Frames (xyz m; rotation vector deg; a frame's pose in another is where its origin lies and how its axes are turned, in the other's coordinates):
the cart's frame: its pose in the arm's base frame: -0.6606 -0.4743 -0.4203 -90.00 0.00 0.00
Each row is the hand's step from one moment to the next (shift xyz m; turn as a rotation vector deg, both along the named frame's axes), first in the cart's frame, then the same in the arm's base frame.
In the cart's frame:
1: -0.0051 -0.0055 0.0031 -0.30 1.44 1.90
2: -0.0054 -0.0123 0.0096 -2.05 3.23 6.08
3: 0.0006 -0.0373 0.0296 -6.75 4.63 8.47
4: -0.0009 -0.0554 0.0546 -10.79 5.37 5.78
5: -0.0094 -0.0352 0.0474 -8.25 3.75 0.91
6: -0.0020 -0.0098 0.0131 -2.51 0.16 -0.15
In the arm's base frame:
1: -0.0051 0.0031 0.0055 -0.30 1.90 -1.44
2: -0.0054 0.0096 0.0123 -2.05 6.08 -3.23
3: 0.0006 0.0296 0.0373 -6.75 8.47 -4.63
4: -0.0009 0.0546 0.0554 -10.79 5.78 -5.37
5: -0.0094 0.0474 0.0352 -8.25 0.91 -3.75
6: -0.0020 0.0131 0.0098 -2.51 -0.15 -0.16

